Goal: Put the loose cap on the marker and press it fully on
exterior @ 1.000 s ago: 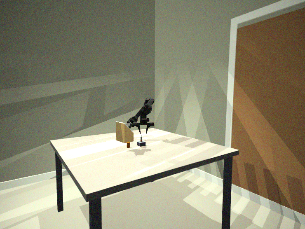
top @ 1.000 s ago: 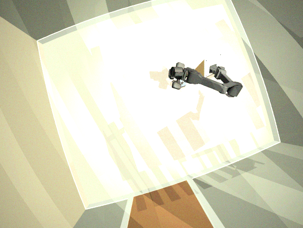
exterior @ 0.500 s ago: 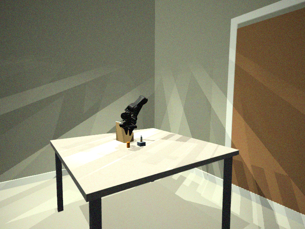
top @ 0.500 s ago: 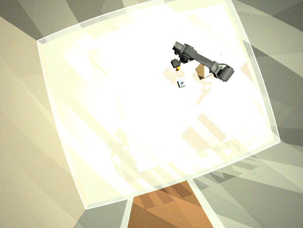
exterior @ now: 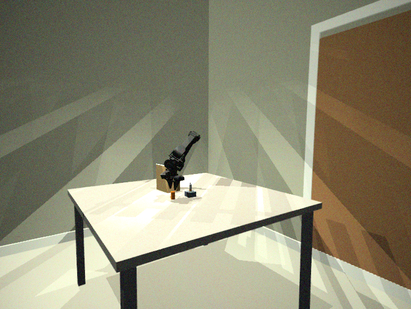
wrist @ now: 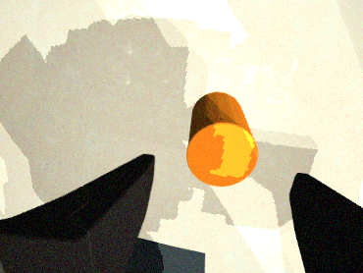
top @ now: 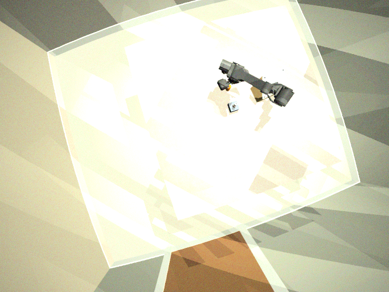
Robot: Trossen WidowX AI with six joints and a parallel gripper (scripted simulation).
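My gripper tip is now 4 cm above the orange cap. Also, from my gripper tip: dark holder block (2 cm ahead, 13 cm to the left, 5 cm below).
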